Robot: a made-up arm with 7 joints.
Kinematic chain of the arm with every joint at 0, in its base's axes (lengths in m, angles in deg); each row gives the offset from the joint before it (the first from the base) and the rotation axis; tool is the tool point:
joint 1: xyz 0 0 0.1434 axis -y
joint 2: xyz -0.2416 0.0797 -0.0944 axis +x
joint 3: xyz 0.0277 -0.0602 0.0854 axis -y
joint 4: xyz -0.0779 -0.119 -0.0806 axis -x
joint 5: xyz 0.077 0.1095 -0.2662 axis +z
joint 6: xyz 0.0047 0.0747 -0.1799 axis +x
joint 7: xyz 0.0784 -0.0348 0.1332 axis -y
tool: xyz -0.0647 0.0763 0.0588
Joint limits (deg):
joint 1: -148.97..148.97
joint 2: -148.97..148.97
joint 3: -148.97..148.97
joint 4: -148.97..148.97
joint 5: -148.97..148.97
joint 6: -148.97..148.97
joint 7: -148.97..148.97
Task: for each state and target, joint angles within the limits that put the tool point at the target. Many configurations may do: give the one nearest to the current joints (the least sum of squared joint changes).
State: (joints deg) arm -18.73 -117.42 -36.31 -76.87 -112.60 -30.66 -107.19
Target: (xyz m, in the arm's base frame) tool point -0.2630 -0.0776 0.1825
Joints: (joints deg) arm -27.00 -124.78 -34.45 -83.11 -111.75 -14.27 -98.53
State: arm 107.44 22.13 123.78 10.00 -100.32 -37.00 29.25
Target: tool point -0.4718 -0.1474 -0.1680
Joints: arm 107.30 0.20 148.97 18.33 -94.78 -64.88 23.80
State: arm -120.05 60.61 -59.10 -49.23 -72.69 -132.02 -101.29
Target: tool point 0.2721 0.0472 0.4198
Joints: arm -73.40 109.81 -58.33 -91.36 -77.56 -138.21 -114.82
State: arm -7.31 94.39 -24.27 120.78 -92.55 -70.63 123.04
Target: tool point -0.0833 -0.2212 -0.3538
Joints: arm -16.37 86.17 -34.85 148.97 -100.24 -62.93 128.67
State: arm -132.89 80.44 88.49 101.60 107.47 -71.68 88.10
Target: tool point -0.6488 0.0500 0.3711
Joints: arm -117.45 81.30 92.54 73.63 101.51 -63.17 88.39
